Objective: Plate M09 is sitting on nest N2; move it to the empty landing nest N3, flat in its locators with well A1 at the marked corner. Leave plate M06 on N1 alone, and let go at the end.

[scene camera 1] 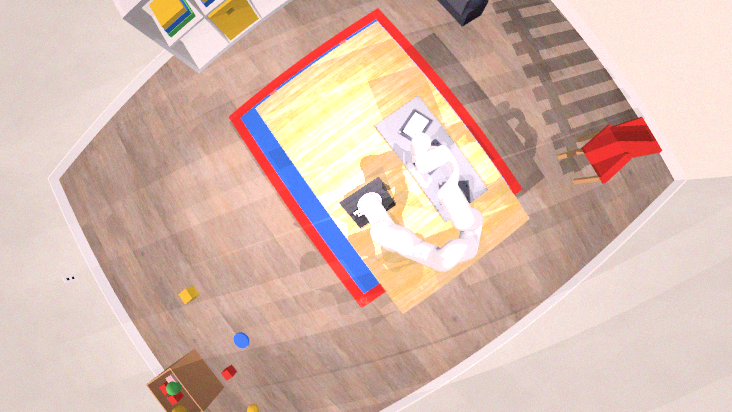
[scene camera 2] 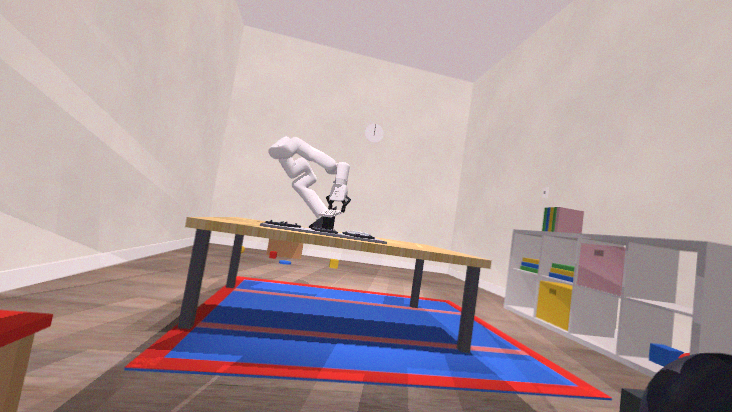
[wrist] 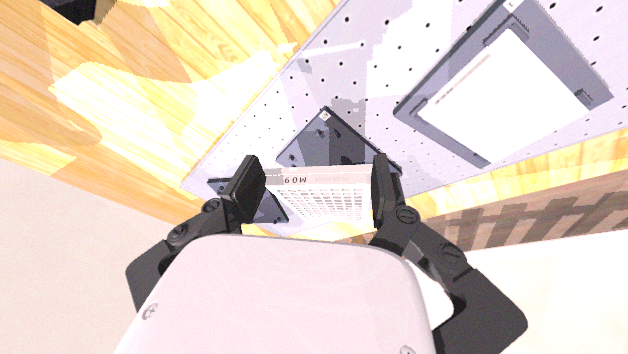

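My gripper (wrist: pixel 314 168) (scene camera 2: pixel 337 208) is shut on plate M09 (wrist: pixel 330 200) (scene camera 2: pixel 329 212), a white well plate held above the pegboard, apart from the nests. Its M09 label faces the wrist camera. In the wrist view a dark nest (wrist: pixel 312 142) with pegs and a marked corner lies just beyond the plate, which hides its near part. Another dark nest (wrist: pixel 270 212) (scene camera 1: pixel 465 191) shows partly behind the left finger. Plate M06 (wrist: pixel 502 102) (scene camera 1: pixel 415 124) sits in its nest (wrist: pixel 445 136) at the right. I cannot read the nests' numbers.
The nests stand on a grey pegboard (wrist: pixel 300 87) (scene camera 1: pixel 387 127) on the wooden table (scene camera 1: pixel 327 138) (scene camera 2: pixel 430 254). The arm's dark base plate (scene camera 1: pixel 351 204) stands beside the board. A red chair (scene camera 1: pixel 609 153) and a white shelf unit (scene camera 2: pixel 727 276) stand away from the table.
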